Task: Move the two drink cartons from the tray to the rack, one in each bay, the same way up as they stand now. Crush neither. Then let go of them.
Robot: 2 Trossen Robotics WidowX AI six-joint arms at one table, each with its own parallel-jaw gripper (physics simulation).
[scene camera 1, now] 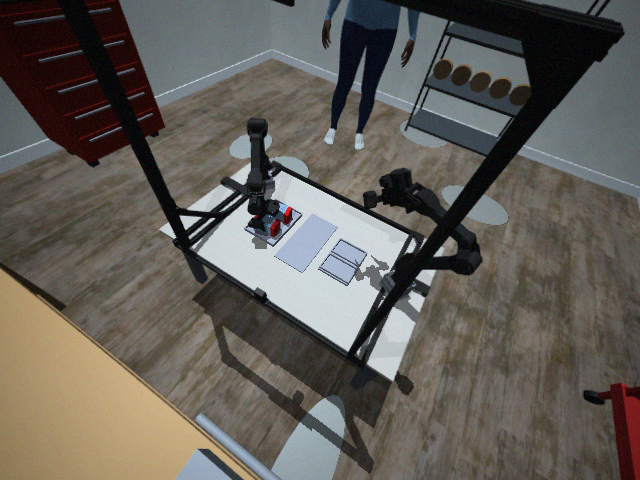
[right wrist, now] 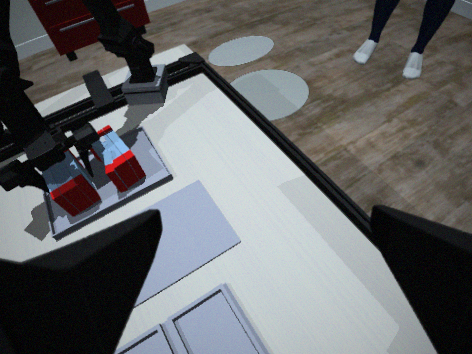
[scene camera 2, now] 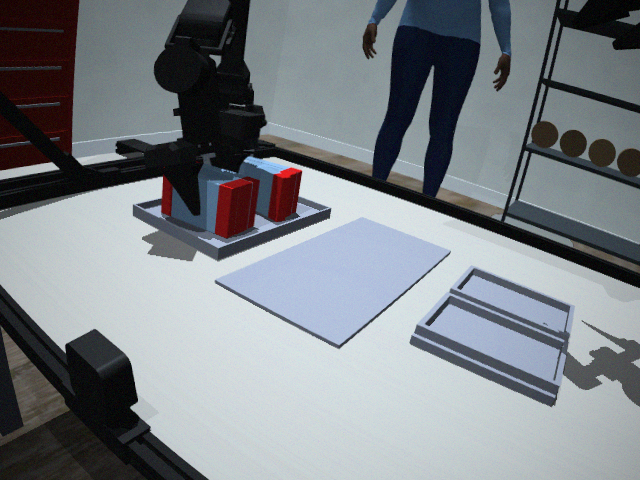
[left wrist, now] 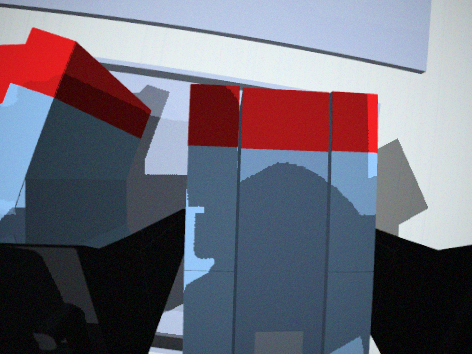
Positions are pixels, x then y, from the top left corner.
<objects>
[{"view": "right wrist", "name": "my left gripper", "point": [76,186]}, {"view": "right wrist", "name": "my right gripper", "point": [265,218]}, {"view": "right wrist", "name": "flat grey mat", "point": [195,231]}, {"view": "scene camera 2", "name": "my left gripper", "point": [213,209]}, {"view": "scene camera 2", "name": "flat grey mat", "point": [331,286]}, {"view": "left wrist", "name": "my left gripper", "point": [253,216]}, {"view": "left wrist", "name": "flat grey mat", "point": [397,41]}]
</objects>
